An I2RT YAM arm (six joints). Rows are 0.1 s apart.
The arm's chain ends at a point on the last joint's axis. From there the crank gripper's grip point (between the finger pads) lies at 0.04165 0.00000 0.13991 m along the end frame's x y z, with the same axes.
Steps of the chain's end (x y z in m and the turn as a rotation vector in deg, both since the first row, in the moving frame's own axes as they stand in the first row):
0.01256 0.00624 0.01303 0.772 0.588 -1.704
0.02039 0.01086 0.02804 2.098 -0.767 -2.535
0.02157 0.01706 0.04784 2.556 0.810 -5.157
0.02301 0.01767 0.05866 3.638 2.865 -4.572
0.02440 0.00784 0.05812 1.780 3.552 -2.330
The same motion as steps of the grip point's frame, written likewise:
0.01395 0.00310 0.01257 0.772 0.588 -1.704
0.01836 0.00393 0.02846 2.098 -0.767 -2.535
0.02309 0.00701 0.04702 2.556 0.810 -5.157
0.02945 0.00528 0.05602 3.638 2.865 -4.572
0.03286 0.00167 0.05518 1.780 3.552 -2.330

